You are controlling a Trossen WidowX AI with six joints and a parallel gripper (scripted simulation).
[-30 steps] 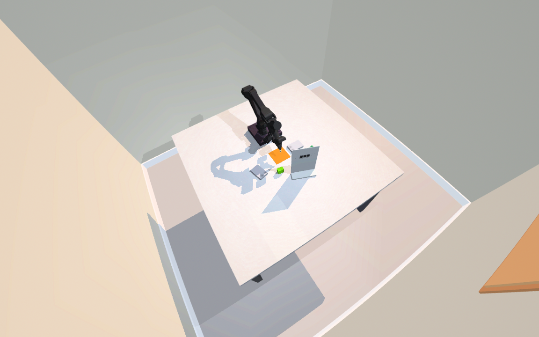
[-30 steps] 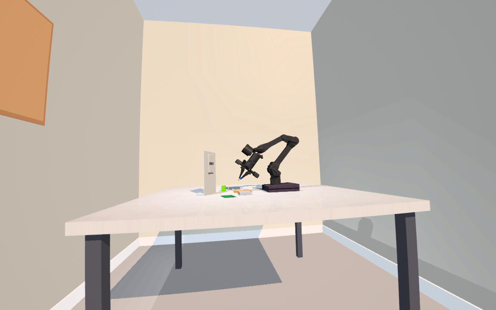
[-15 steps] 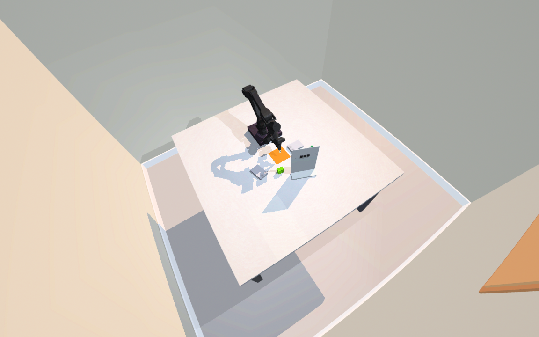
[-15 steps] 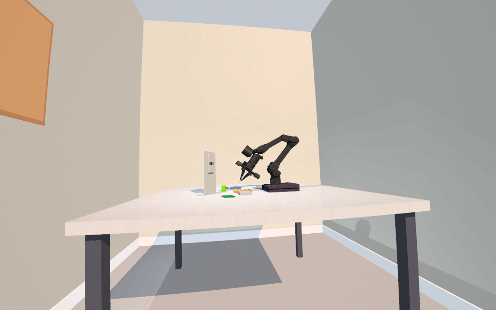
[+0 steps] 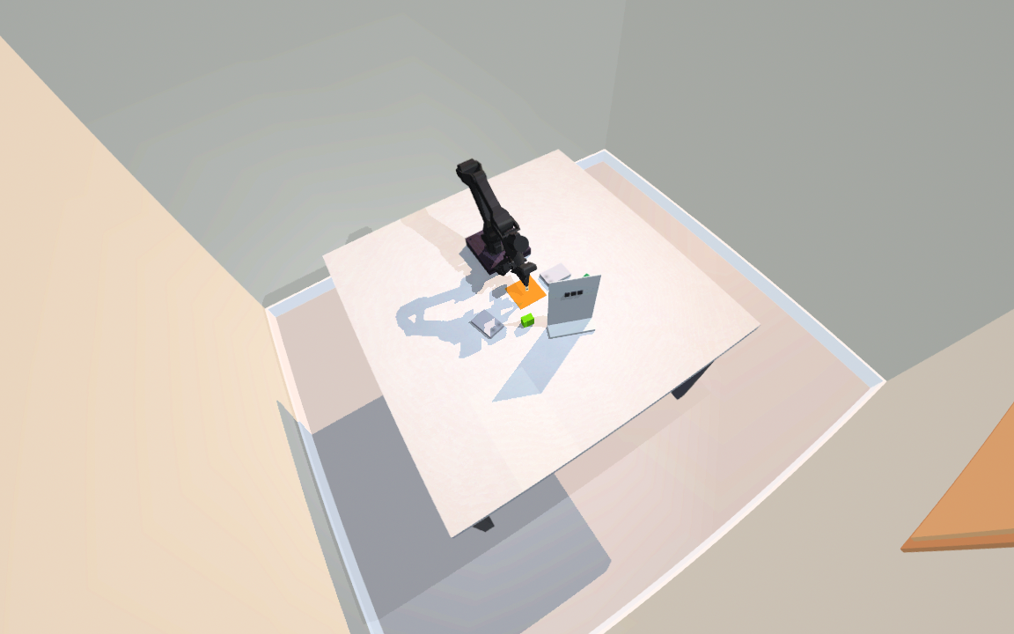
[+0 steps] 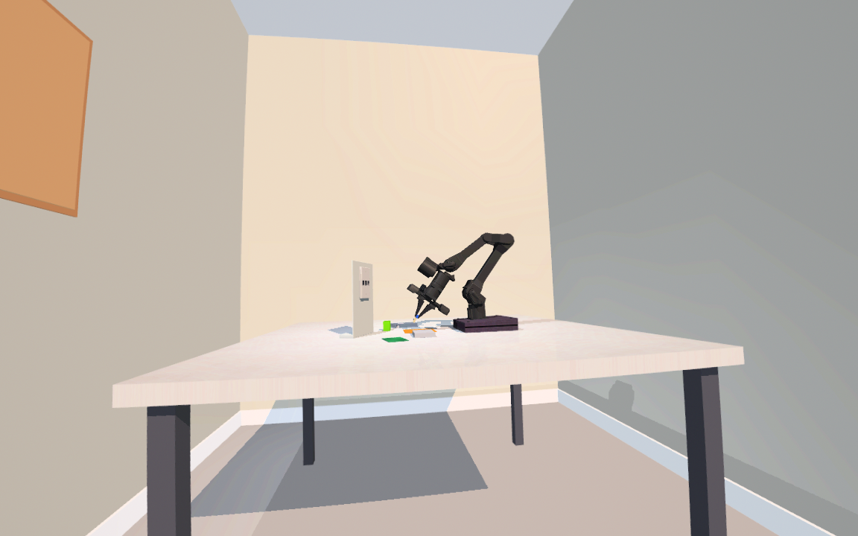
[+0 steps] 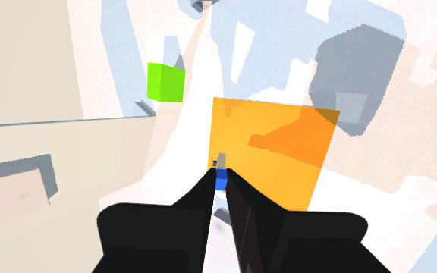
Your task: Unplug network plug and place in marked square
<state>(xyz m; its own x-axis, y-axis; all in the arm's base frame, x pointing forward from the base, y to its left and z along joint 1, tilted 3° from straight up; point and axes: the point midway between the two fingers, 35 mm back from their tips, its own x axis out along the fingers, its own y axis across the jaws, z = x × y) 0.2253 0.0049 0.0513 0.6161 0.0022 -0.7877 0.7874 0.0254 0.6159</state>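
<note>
Right now my gripper tip is 50 mm above the orange marked square and 10 mm past it. Also, from my gripper tip: green cube (120 mm ahead, 70 mm to the right, 30 mm below); upright panel (200 mm ahead, 70 mm above, 60 mm to the left); network plug (right at my gripper tip).
</note>
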